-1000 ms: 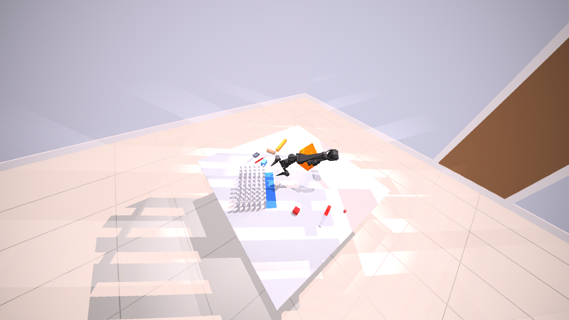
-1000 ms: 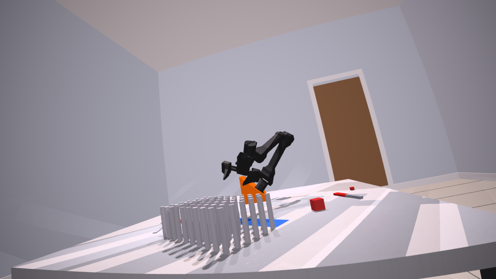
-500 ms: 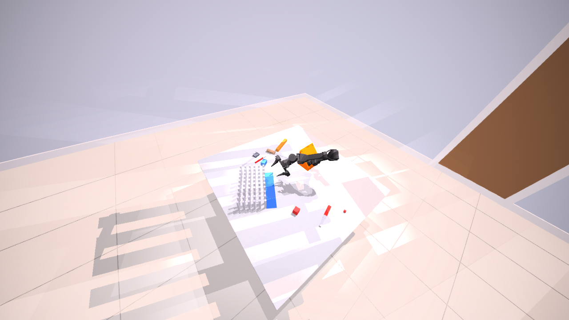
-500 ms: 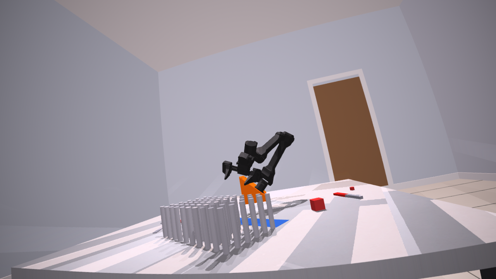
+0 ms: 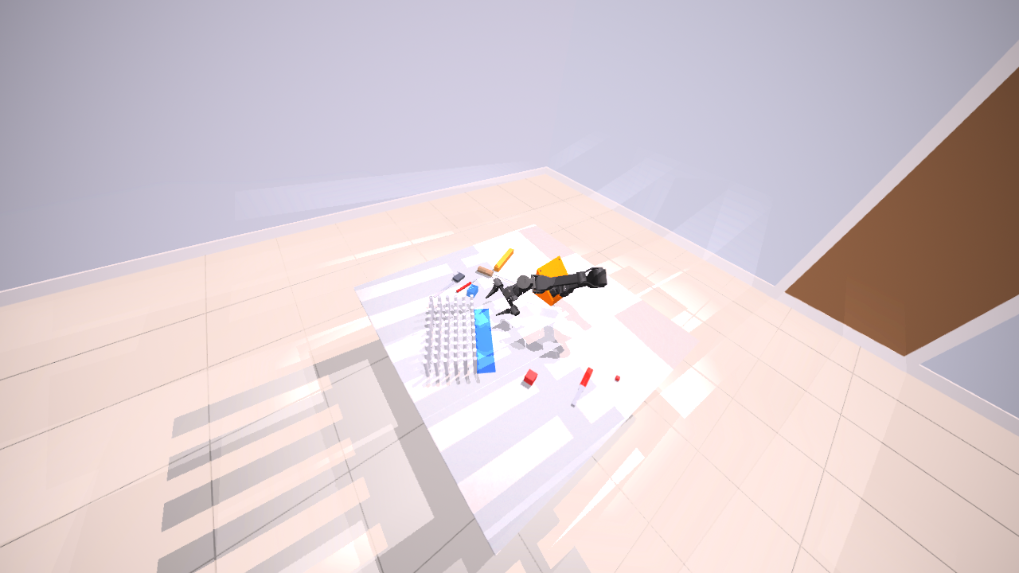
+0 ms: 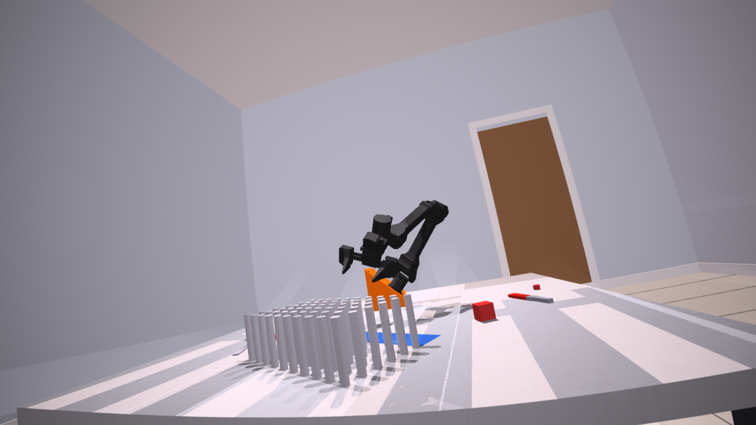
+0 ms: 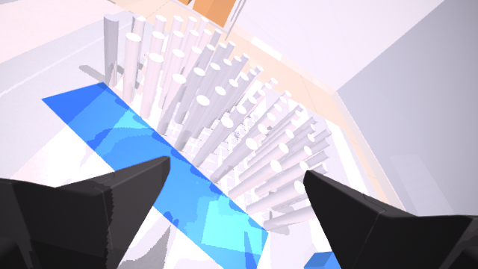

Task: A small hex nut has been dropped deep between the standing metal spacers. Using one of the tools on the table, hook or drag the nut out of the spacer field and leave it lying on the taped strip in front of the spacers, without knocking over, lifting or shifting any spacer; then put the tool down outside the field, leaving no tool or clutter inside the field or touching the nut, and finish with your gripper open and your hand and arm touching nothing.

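The blue block lies 90 mm behind my gripper tip, 230 mm to the right of it and 140 mm below it. The rest, counted from my gripper tip: blue taped strip 60 mm ahead, 20 mm to the left, 160 mm below; then yellow bar 420 mm behind, 330 mm to the right, 140 mm below; then thin red stick 130 mm behind, 300 mm to the right, 150 mm below.
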